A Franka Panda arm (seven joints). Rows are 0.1 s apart.
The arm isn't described. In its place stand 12 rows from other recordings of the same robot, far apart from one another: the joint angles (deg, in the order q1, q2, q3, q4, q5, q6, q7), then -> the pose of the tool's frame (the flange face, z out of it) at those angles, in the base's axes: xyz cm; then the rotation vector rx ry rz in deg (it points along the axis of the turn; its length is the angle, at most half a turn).
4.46 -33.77 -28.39 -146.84 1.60 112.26 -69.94 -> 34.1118, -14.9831, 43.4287, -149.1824, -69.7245, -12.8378
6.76 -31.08 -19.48 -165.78 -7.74 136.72 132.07 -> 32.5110, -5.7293, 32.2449, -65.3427, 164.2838, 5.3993
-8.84 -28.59 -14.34 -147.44 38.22 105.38 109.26 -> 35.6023, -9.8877, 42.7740, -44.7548, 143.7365, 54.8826
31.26 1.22 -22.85 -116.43 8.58 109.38 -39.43 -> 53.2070, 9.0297, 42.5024, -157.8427, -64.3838, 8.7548
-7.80 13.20 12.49 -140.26 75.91 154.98 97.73 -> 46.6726, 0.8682, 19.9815, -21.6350, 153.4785, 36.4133
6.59 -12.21 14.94 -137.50 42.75 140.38 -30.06 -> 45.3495, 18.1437, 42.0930, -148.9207, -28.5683, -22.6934
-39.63 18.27 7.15 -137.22 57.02 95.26 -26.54 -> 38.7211, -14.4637, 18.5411, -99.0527, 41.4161, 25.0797
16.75 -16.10 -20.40 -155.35 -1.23 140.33 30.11 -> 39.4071, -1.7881, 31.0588, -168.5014, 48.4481, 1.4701
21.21 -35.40 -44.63 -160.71 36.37 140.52 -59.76 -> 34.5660, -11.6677, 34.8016, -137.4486, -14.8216, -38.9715
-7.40 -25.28 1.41 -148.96 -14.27 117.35 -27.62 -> 37.8012, -5.3447, 39.5117, 163.6039, 41.9325, -14.5314
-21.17 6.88 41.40 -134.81 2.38 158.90 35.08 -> 50.6541, 18.3238, 32.6410, -162.9922, 25.6570, -20.4251
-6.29 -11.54 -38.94 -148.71 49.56 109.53 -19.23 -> 31.4651, -22.8945, 30.5221, -109.8929, 56.8259, 0.1910
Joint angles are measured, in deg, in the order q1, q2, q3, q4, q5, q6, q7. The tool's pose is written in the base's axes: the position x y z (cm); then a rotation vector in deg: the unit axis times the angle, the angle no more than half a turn. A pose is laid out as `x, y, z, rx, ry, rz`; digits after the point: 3 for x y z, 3 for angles.
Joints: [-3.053 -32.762 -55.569 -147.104 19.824 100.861 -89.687]
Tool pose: 22.382, -28.264, 37.196, -128.243, -38.808, -41.966
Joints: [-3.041 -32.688 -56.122 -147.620 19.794 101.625 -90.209]
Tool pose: 22.183, -28.327, 36.717, -128.424, -38.522, -42.420
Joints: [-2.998 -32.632 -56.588 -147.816 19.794 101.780 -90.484]
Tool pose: 22.012, -28.393, 36.459, -128.317, -38.255, -42.662
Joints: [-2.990 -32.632 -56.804 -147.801 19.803 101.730 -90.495]
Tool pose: 21.923, -28.463, 36.412, -128.255, -38.032, -42.776
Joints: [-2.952 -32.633 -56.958 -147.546 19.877 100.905 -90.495]
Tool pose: 21.843, -28.464, 36.526, -127.632, -38.067, -42.693
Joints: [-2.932 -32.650 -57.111 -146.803 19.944 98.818 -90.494]
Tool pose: 21.686, -28.477, 36.931, -126.243, -38.458, -42.360
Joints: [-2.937 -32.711 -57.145 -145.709 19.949 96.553 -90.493]
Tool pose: 21.545, -28.626, 37.594, -125.007, -39.119, -42.104
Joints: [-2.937 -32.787 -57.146 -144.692 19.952 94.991 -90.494]
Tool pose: 21.455, -28.869, 38.233, -124.355, -39.668, -42.117
